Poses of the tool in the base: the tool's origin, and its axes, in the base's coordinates. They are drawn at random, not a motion.
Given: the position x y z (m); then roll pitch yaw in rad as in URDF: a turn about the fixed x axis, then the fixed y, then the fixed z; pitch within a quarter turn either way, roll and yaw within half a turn.
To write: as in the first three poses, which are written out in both.
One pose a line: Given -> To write
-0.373 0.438 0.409 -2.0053 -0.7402 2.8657 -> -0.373 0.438 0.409 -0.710 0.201 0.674 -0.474 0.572 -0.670
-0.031 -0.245 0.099 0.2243 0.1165 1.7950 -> -0.031 -0.245 0.099 -0.221 0.968 -0.116 -0.956 -0.192 0.221
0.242 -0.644 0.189 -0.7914 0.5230 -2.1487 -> 0.242 -0.644 0.189 -0.473 -0.726 -0.499 0.783 -0.086 -0.616
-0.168 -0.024 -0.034 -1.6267 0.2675 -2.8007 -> -0.168 -0.024 -0.034 -0.909 -0.322 -0.264 0.230 0.141 -0.963
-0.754 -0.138 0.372 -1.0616 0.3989 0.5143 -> -0.754 -0.138 0.372 0.802 0.453 -0.388 -0.535 0.258 -0.805
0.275 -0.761 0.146 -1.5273 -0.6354 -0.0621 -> 0.275 -0.761 0.146 0.803 -0.050 0.593 0.594 0.007 -0.804
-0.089 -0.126 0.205 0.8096 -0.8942 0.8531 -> -0.089 -0.126 0.205 0.412 0.472 0.780 -0.891 0.028 0.453
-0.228 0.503 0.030 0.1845 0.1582 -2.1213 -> -0.228 0.503 0.030 -0.517 -0.842 -0.158 0.823 -0.539 0.181
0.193 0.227 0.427 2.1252 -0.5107 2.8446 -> 0.193 0.227 0.427 -0.834 0.255 0.489 0.551 0.382 0.742
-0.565 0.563 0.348 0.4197 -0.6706 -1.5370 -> -0.565 0.563 0.348 0.026 -0.783 0.621 0.904 0.284 0.319
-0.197 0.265 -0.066 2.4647 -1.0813 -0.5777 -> -0.197 0.265 -0.066 0.394 -0.257 0.883 -0.889 -0.351 0.295
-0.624 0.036 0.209 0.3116 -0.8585 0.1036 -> -0.624 0.036 0.209 0.650 0.068 0.757 -0.329 0.923 0.200
